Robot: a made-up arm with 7 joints. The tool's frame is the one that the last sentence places.
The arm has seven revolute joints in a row. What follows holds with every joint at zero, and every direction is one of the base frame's. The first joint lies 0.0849 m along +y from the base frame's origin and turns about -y. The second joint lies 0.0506 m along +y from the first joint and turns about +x. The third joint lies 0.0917 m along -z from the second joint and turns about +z. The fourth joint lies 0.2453 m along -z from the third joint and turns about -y. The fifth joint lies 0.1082 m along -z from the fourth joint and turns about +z. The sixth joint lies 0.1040 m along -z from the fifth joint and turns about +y. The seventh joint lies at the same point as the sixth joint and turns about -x. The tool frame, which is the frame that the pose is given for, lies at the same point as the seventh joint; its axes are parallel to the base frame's.
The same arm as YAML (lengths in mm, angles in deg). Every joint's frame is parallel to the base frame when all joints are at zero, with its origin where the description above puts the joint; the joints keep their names.
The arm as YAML. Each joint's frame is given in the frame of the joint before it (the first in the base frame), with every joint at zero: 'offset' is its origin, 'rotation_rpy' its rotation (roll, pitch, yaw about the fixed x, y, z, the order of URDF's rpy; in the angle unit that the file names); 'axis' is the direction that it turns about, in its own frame. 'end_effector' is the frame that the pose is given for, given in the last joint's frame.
length_unit: mm
angle_unit: deg
chain:
  - id: joint 1
    offset: [0.0, 84.9, 0.0]
    rotation_rpy: [0.0, 0.0, 0.0]
    axis: [0.0, -1.0, 0.0]
  - id: joint 2
    offset: [0.0, 50.6, 0.0]
    rotation_rpy: [0.0, 0.0, 0.0]
    axis: [1.0, 0.0, 0.0]
  - id: joint 3
    offset: [0.0, 0.0, -91.7]
    rotation_rpy: [0.0, 0.0, 0.0]
    axis: [0.0, 0.0, 1.0]
  - id: joint 4
    offset: [0.0, 0.0, -245.3]
    rotation_rpy: [0.0, 0.0, 0.0]
    axis: [0.0, -1.0, 0.0]
  - id: joint 5
    offset: [0.0, 0.0, -108.2]
    rotation_rpy: [0.0, 0.0, 0.0]
    axis: [0.0, 0.0, 1.0]
  - id: joint 6
    offset: [0.0, 0.0, -104.0]
    rotation_rpy: [0.0, 0.0, 0.0]
    axis: [0.0, 1.0, 0.0]
  - id: joint 7
    offset: [0.0, 0.0, 0.0]
    rotation_rpy: [0.0, 0.0, 0.0]
    axis: [-1.0, 0.0, 0.0]
end_effector:
  offset: [0.0, 0.0, 0.0]
  rotation_rpy: [0.0, 0.0, 0.0]

